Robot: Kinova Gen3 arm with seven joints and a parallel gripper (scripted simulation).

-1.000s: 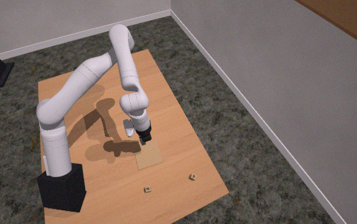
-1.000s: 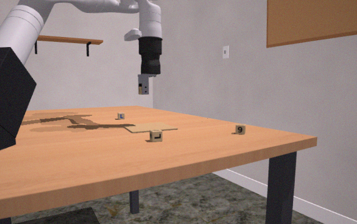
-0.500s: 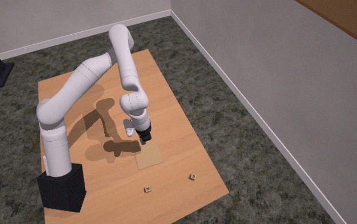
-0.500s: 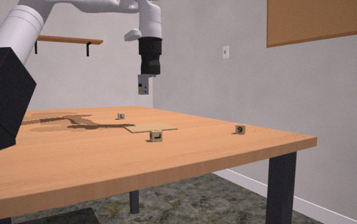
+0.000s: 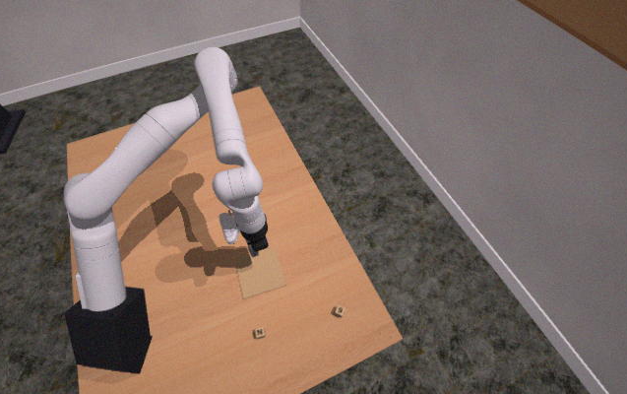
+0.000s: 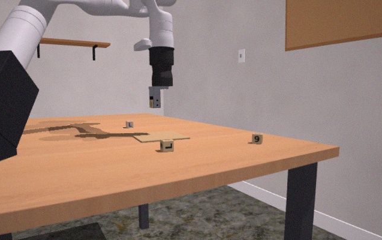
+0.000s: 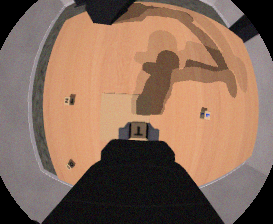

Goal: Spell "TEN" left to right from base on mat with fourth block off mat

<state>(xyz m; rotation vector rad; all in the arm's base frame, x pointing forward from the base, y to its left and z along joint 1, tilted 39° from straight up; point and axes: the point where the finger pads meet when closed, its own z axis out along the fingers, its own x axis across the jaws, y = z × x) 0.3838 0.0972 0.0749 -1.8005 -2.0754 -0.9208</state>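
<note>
Now: the mat 10 cm below my hand and 4 cm to the right of it.
</note>
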